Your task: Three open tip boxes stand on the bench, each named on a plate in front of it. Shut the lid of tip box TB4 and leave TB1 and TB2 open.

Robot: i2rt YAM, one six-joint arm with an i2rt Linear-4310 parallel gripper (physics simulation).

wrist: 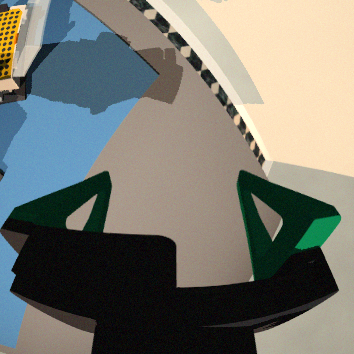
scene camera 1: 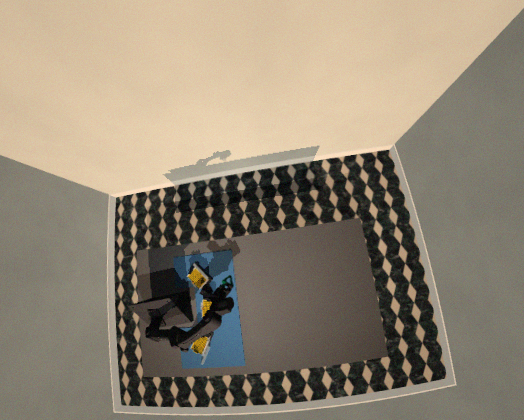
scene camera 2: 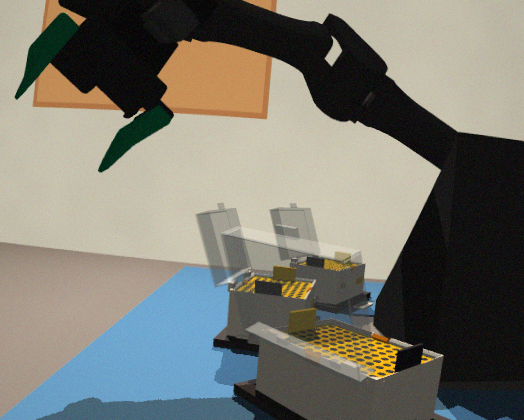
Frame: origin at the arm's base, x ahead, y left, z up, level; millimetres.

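Where they show: gripper, fingertip midpoint: (wrist: 173,177) (scene camera 1: 227,280) (scene camera 2: 61,134); arm's base, origin of the base link: (scene camera 1: 157,317).
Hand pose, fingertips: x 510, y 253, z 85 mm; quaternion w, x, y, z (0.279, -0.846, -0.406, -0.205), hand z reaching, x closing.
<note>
Each offset is from my fingertips to the centre of the thing. "*": to the spot under its first point. Level surfaces: height alone.
Three grey tip boxes with yellow perforated tops stand in a row with clear lids raised. The nearest box in scene camera 2 (scene camera 1: 198,278) (scene camera 2: 320,385) (wrist: 7,45) has its lid @(* dx -158, dy +20, dz -66 mm) (wrist: 37,40) up on the side away from the base. The middle box (scene camera 1: 206,306) (scene camera 2: 270,315) has an upright lid @(* dx -102, dy -152, dz -95 mm) (scene camera 2: 209,240). The farthest box (scene camera 1: 201,344) (scene camera 2: 340,285) has its lid (scene camera 1: 206,351) up too. The names on the plates cannot be read. My gripper (scene camera 1: 227,283) (scene camera 2: 59,134) (wrist: 173,177) is open and empty, high above the bench, beyond the boxes' lid side.
The boxes stand on a blue mat @(dz -209 mm) (scene camera 1: 227,345) (scene camera 2: 125,340) (wrist: 50,150) on the grey-brown bench @(dz -212 mm) (scene camera 1: 310,300) (wrist: 175,135). The arm (scene camera 1: 205,327) (scene camera 2: 345,85) passes over the row and partly hides it in scene camera 1. Its dark base (scene camera 2: 450,280) stands beside the boxes.
</note>
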